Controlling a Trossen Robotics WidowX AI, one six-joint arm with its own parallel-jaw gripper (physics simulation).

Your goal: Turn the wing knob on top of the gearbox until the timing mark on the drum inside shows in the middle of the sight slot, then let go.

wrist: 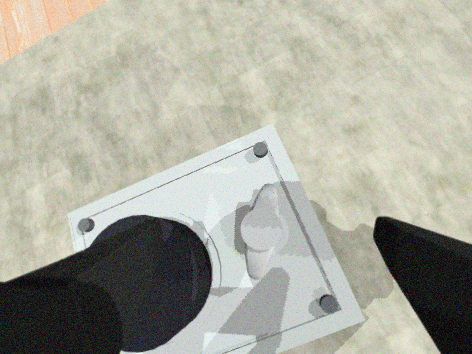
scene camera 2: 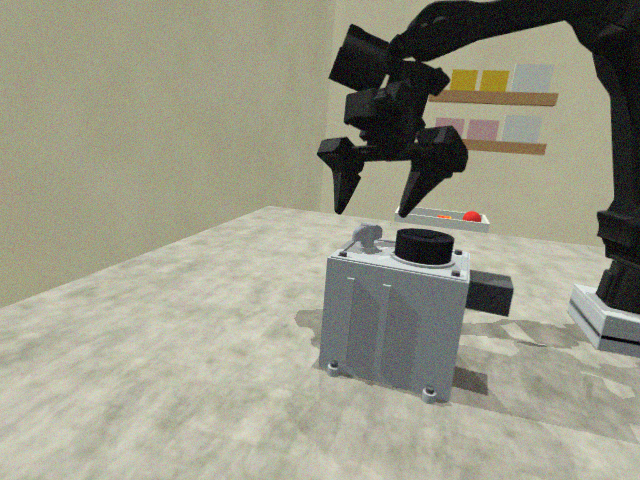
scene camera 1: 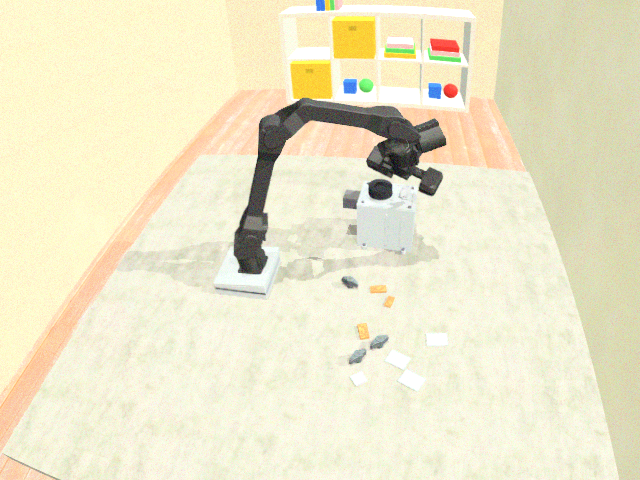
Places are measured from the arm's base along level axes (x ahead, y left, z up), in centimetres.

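Where they show: gripper, fingertip midpoint: [wrist: 267, 228] [scene camera 2: 367, 214] [scene camera 1: 407, 184]; arm's base, link origin: [scene camera 2: 626, 305] [scene camera 1: 253, 264].
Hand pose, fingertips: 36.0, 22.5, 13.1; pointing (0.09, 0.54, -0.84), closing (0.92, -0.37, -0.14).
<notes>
Each offset is from my fingertips to the top centre of the thing, as dx, dy, dz. "pt": to the spot under its first point. Level surfaces: height alone.
The pale grey gearbox @(-7.1, +0.3, -0.7) [scene camera 1: 385, 224] [scene camera 2: 392, 330] [wrist: 165, 200] stands upright on the mat. Its light grey wing knob @(-0.3, +0.2, -1.0) [scene camera 1: 406, 193] [scene camera 2: 368, 237] [wrist: 262, 231] sits on the lid beside a round black cap @(pt -6.5, -1.6, -1.4) [scene camera 1: 381, 189] [scene camera 2: 424, 246] [wrist: 195, 275]. In the wrist view the wings run nearly up and down, tilted slightly right at the top. My gripper [scene camera 1: 405, 174] [scene camera 2: 370, 214] [wrist: 267, 228] is open and empty above the lid, with its fingertips on either side of the knob and above it, not touching. The sight slot and timing mark cannot be made out.
A dark block @(pt -14.5, -1.5, -5.4) [scene camera 1: 351, 199] [scene camera 2: 490, 293] juts from the gearbox's side near the arm base [scene camera 1: 242, 281]. Dark stones @(-11.6, -21.1, -15.1) [scene camera 1: 349, 281], orange pieces @(-4.4, -21.3, -17.2) [scene camera 1: 378, 288] and white tiles @(+11.1, -34.8, -17.6) [scene camera 1: 436, 339] lie on the mat @(dz -17.9) [scene camera 1: 206, 387]. A white tray [scene camera 2: 439, 223] stands behind the gearbox in scene camera 2.
</notes>
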